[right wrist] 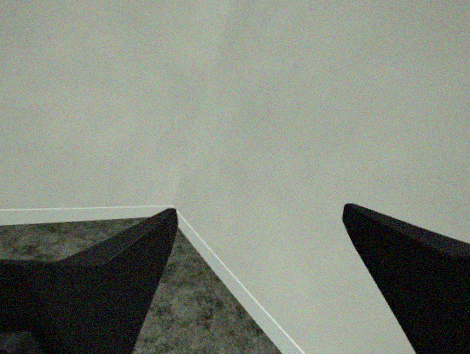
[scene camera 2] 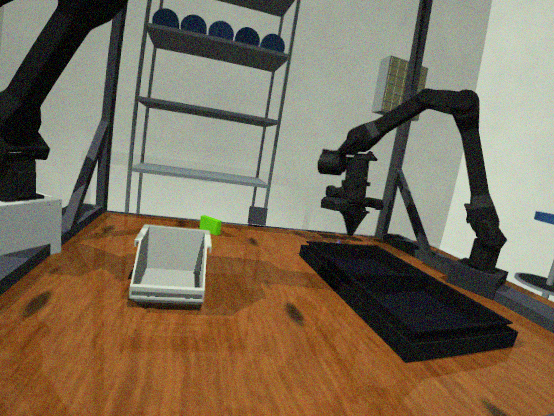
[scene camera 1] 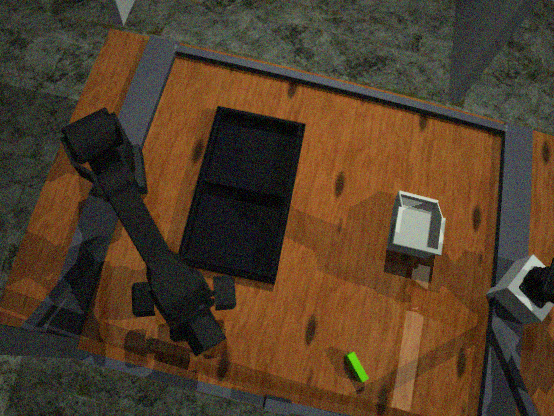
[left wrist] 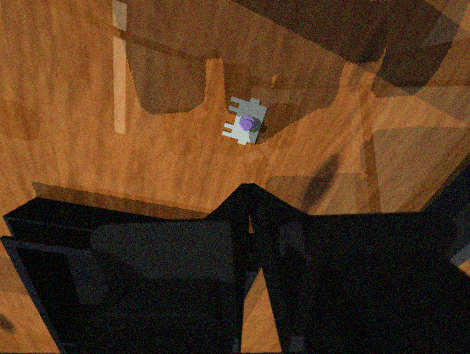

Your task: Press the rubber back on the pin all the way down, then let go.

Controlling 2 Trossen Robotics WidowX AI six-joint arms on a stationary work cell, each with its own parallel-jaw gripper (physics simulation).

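Frame: origin at the left arm's base, x right, y ahead, z up, level; metres.
Seen in the pictures: left gripper, fingertip midpoint: (scene camera 2: 350,235) (left wrist: 247,190); right gripper, fingertip midpoint: (right wrist: 259,214); left arm's base at its link origin: (scene camera 2: 480,267); right arm's base at its link origin: (scene camera 2: 14,196) (scene camera 1: 537,287).
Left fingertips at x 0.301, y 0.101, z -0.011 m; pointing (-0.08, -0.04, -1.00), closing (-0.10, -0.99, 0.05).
Offsets run from my left fingertips to a thing's top centre. "spot": to the spot under its first point.
A small grey, jagged-edged pin {dx +0.036, dy -0.005, dz -0.028 m} (left wrist: 239,134) lies flat on the wooden table in the left wrist view. The round purple rubber back {spot: dx +0.036, dy -0.006, dz -0.025 m} (left wrist: 246,123) sits on its middle; how far down it is cannot be told. In scene camera 2 a tiny purple speck {dx +0.035, dy -0.007, dz -0.025 m} (scene camera 2: 339,241) shows behind the tray's far edge. My left gripper (left wrist: 247,190) (scene camera 2: 351,233) is shut and empty, pointing down above the table, its tips just below the pin in the left wrist view. In scene camera 1 the arm hides the pin and the fingertips. My right gripper (right wrist: 259,214) is open and empty, facing wall and floor.
A black two-part tray {dx -0.213, dy +0.159, dz +0.000 m} (scene camera 1: 287,204) (scene camera 2: 372,320) lies near the left gripper. A light grey open bin {spot: dx -0.021, dy +0.447, dz -0.013 m} (scene camera 1: 392,247) (scene camera 2: 167,295) and a bright green block {dx +0.202, dy +0.306, dz -0.002 m} (scene camera 1: 357,367) (scene camera 2: 210,225) stand farther off. Dark frame rails edge the table.
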